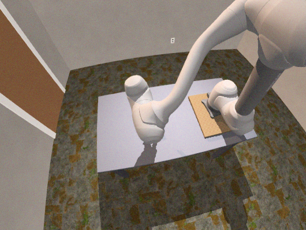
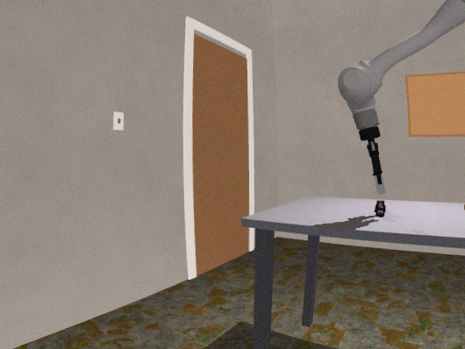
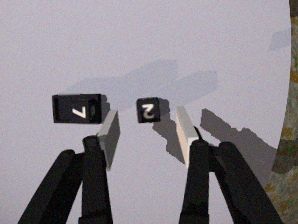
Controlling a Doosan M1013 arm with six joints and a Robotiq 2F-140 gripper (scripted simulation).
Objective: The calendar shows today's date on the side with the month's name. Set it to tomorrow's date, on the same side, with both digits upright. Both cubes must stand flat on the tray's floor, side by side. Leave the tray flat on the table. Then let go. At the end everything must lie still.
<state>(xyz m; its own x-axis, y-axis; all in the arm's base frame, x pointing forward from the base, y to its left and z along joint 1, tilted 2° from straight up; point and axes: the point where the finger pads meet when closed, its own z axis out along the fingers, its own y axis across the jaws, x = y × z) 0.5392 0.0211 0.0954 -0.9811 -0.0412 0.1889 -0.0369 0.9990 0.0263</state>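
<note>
The dark cube is 10 cm below my hand and 1 cm behind it.
</note>
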